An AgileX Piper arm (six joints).
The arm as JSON. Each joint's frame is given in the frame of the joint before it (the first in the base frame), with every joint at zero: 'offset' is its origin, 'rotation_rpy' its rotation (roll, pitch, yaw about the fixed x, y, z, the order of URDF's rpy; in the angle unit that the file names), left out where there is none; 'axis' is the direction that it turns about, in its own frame. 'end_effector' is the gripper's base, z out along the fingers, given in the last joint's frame.
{
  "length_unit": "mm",
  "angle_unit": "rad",
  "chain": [
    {
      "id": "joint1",
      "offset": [
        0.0,
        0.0,
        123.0
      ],
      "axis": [
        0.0,
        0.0,
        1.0
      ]
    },
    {
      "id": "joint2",
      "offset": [
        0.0,
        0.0,
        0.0
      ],
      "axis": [
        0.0,
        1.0,
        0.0
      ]
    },
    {
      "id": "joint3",
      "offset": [
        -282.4,
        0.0,
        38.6
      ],
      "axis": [
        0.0,
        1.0,
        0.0
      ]
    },
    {
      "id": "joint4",
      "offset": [
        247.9,
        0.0,
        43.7
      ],
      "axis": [
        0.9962,
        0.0,
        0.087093
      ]
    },
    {
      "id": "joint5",
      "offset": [
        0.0,
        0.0,
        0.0
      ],
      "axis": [
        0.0,
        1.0,
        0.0
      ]
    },
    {
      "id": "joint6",
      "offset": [
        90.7,
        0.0,
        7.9
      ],
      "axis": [
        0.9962,
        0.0,
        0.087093
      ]
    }
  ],
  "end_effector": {
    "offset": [
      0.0,
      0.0,
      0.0
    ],
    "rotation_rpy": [
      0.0,
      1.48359,
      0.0
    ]
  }
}
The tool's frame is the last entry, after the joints.
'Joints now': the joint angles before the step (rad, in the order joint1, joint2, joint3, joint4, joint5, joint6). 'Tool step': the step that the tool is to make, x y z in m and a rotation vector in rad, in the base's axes. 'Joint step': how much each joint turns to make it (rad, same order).
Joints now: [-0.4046 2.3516 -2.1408 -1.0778 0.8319 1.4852]
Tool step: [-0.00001 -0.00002 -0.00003 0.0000 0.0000 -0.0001]
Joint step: [0.0000 0.0000 0.0001 -0.0001 0.0000 0.0001]
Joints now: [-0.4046 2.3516 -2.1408 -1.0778 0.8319 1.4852]
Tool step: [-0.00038 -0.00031 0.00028 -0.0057 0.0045 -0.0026]
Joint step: [0.0000 0.0000 0.0001 -0.0067 0.0039 0.0000]
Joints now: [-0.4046 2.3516 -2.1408 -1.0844 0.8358 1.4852]
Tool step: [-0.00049 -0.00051 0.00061 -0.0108 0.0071 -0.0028]
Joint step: [0.0000 0.0000 0.0000 -0.0123 0.0049 0.0000]
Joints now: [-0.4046 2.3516 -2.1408 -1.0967 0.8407 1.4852]
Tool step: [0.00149 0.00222 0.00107 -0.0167 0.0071 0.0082]
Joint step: [0.0060 0.0000 0.0000 -0.0184 0.0000 0.0001]
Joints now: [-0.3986 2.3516 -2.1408 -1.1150 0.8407 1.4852]
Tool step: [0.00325 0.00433 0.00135 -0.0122 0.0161 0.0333]
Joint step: [0.0083 -0.0018 0.0000 -0.0015 -0.0151 -0.0280]
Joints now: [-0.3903 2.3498 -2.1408 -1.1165 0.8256 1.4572]
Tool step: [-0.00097 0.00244 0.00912 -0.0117 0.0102 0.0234]
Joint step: [0.0022 -0.0179 0.0000 0.0101 -0.0072 -0.0398]
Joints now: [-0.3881 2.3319 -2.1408 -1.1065 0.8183 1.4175]
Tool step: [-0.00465 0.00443 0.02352 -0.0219 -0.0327 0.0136]
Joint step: [0.0039 -0.0441 0.0000 -0.0003 -0.0056 -0.0124]
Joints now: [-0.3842 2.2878 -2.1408 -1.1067 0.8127 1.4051]
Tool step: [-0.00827 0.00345 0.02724 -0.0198 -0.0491 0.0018]
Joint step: [0.0000 -0.0520 0.0000 0.0000 -0.0021 0.0000]
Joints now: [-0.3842 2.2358 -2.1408 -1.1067 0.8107 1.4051]
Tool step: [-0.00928 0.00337 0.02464 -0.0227 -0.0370 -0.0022]
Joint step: [0.0000 -0.0478 0.0000 -0.0039 0.0041 -0.0049]
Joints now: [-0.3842 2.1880 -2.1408 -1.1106 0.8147 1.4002]
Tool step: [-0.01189 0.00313 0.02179 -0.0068 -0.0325 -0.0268]
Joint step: [0.0000 -0.0457 0.0000 0.0038 0.0301 0.0005]
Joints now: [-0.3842 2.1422 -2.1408 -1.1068 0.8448 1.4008]
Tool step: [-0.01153 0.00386 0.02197 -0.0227 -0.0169 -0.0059]
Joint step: [0.0000 -0.0458 0.0000 0.0000 0.0134 -0.0231]
